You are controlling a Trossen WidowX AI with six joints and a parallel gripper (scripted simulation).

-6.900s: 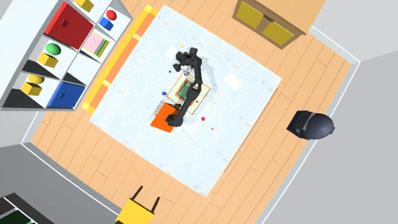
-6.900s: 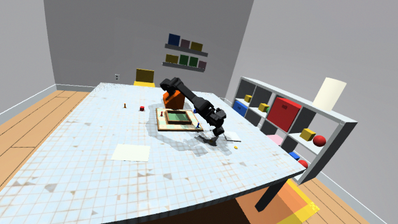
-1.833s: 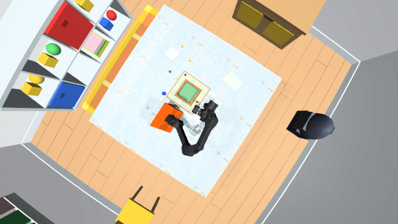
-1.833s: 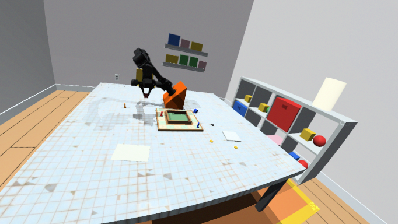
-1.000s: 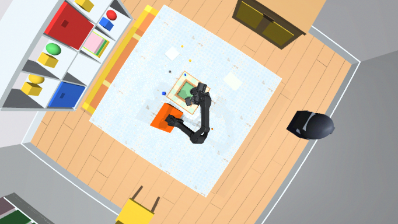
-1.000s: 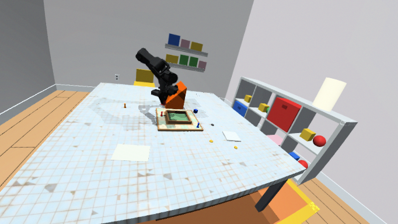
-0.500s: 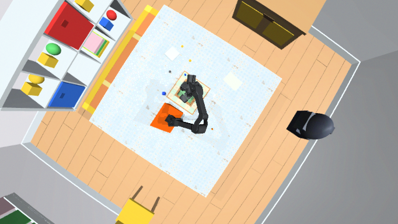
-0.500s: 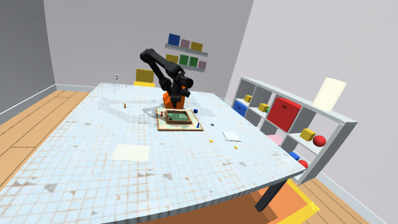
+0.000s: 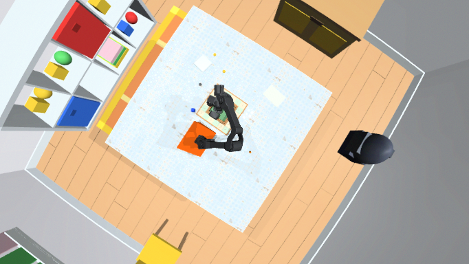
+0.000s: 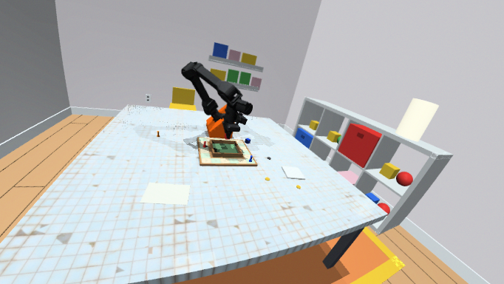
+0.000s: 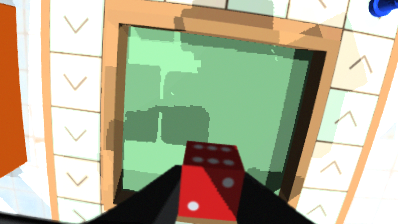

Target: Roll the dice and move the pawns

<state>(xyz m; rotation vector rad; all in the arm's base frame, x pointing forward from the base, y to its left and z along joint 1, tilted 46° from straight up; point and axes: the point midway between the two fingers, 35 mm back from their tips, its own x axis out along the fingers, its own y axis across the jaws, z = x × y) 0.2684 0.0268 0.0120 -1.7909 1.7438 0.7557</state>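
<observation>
The blue die lies 13 cm behind my gripper tip, 17 cm to the left of it and 8 cm below it. From my gripper tip the other things lie so: red die right at my gripper tip; blue pawn 11 cm ahead, 11 cm to the left, 6 cm below; red pawn 2 cm behind, 11 cm to the right, 6 cm below.
</observation>
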